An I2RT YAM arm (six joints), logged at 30 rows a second.
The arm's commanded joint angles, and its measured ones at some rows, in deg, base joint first. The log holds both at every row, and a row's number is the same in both.
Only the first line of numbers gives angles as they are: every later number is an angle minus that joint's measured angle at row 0.
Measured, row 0:
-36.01, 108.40, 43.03, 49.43, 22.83, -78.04
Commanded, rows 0 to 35:
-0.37, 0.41, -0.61, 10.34, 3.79, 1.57
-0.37, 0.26, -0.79, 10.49, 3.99, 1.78
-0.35, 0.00, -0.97, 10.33, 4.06, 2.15
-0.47, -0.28, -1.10, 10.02, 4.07, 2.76
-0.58, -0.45, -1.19, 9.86, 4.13, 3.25
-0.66, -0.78, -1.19, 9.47, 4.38, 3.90
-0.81, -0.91, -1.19, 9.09, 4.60, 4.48
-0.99, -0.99, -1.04, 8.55, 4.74, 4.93
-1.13, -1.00, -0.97, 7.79, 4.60, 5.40
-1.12, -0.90, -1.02, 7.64, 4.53, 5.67
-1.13, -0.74, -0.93, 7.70, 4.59, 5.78
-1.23, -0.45, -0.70, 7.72, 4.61, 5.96
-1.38, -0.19, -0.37, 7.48, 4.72, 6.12
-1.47, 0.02, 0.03, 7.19, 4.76, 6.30
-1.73, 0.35, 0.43, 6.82, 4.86, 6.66
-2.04, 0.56, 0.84, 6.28, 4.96, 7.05
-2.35, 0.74, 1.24, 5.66, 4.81, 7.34
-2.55, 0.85, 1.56, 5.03, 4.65, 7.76
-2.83, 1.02, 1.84, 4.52, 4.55, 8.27
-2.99, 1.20, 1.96, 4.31, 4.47, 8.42
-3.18, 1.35, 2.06, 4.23, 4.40, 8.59
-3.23, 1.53, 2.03, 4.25, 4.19, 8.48
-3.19, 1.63, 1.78, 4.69, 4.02, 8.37
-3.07, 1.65, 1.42, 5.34, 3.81, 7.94
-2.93, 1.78, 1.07, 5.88, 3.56, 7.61
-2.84, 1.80, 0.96, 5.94, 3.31, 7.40
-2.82, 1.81, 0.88, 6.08, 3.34, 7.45
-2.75, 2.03, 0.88, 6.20, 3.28, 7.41
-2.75, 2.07, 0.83, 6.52, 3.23, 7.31
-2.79, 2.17, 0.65, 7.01, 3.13, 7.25
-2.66, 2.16, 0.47, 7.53, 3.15, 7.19
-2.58, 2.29, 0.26, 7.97, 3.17, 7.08
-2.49, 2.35, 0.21, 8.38, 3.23, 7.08
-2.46, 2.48, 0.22, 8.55, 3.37, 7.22
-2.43, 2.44, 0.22, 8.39, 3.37, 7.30
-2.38, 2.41, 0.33, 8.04, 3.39, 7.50
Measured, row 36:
-1.94, 1.81, 0.19, 2.67, 1.75, 6.49
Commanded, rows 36 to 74:
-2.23, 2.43, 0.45, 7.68, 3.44, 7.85
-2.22, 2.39, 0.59, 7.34, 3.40, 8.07
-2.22, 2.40, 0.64, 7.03, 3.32, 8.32
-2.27, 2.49, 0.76, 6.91, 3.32, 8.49
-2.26, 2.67, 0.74, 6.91, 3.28, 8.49
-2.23, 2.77, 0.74, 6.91, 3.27, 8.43
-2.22, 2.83, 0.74, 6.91, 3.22, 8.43
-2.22, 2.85, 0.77, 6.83, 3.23, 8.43
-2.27, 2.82, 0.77, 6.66, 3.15, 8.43
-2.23, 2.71, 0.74, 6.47, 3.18, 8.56
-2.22, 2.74, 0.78, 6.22, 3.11, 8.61
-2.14, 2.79, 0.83, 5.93, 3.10, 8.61
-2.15, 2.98, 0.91, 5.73, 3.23, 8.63
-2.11, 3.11, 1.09, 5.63, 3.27, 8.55
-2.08, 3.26, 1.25, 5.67, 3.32, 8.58
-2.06, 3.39, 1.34, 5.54, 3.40, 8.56
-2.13, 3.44, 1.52, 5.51, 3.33, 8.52
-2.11, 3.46, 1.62, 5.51, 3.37, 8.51
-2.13, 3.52, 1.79, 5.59, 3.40, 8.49
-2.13, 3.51, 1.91, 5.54, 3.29, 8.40
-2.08, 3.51, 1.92, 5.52, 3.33, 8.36
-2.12, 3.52, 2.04, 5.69, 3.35, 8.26
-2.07, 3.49, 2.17, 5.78, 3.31, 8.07
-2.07, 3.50, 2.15, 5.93, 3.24, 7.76
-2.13, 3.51, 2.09, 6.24, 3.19, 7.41
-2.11, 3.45, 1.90, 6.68, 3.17, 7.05
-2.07, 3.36, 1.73, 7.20, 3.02, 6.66
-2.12, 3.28, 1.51, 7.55, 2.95, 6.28
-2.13, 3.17, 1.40, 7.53, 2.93, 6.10
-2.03, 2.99, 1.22, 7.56, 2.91, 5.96
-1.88, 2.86, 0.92, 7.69, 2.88, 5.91
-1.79, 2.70, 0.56, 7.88, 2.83, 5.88
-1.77, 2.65, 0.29, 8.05, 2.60, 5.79
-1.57, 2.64, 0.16, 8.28, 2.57, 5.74
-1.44, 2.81, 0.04, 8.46, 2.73, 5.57
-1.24, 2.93, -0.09, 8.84, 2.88, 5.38
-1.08, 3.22, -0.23, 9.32, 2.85, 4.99
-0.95, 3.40, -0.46, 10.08, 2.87, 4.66
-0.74, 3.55, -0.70, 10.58, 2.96, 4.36
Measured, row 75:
-1.38, 2.80, 0.15, 4.17, 2.56, 4.92
